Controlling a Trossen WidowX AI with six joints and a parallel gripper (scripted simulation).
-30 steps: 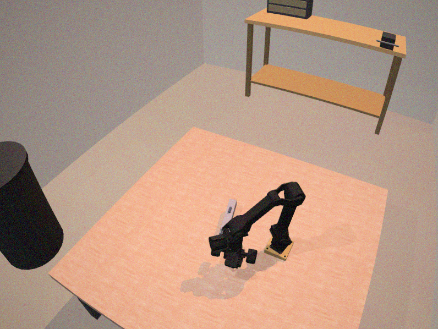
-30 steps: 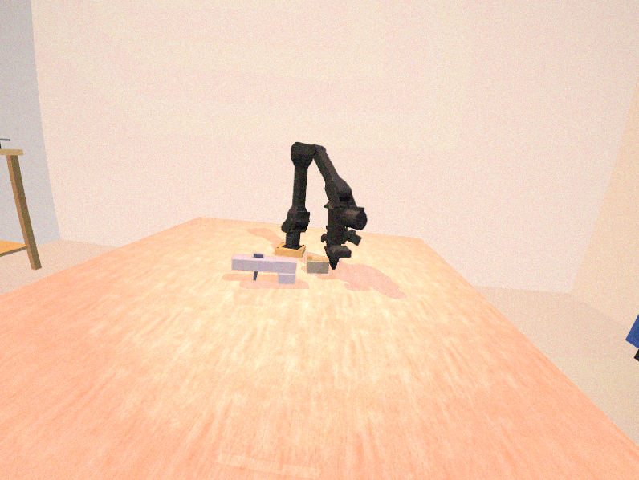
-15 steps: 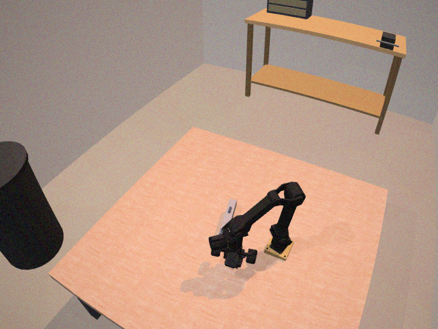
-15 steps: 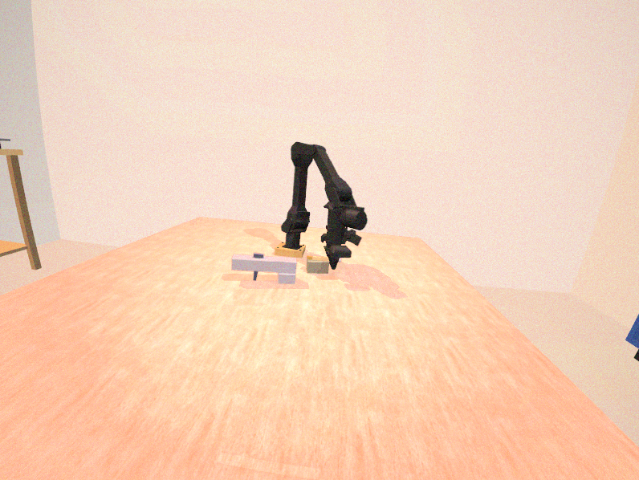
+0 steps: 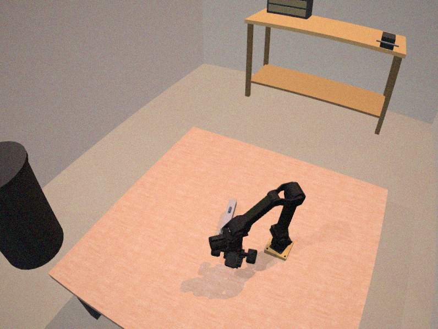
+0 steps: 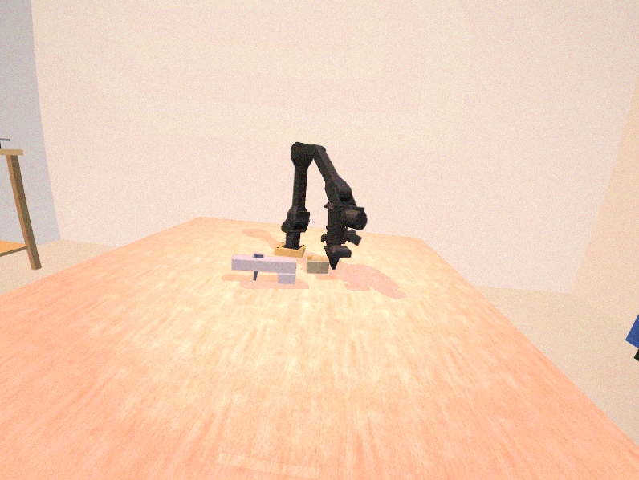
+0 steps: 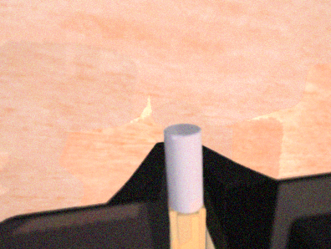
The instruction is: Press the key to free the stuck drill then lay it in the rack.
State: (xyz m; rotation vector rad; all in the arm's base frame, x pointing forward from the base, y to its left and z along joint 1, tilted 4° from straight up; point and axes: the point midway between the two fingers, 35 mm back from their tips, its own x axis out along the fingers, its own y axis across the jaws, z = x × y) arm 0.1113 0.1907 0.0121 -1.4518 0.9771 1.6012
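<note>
My gripper tip is 2 cm short of the drill, 4 cm to the left of it and 4 cm below it. Also, from my gripper tip: olive rack (2 cm ahead, 5 cm to the right, 1 cm above); blue key (17 cm ahead, 19 cm to the right, 4 cm above).
</note>
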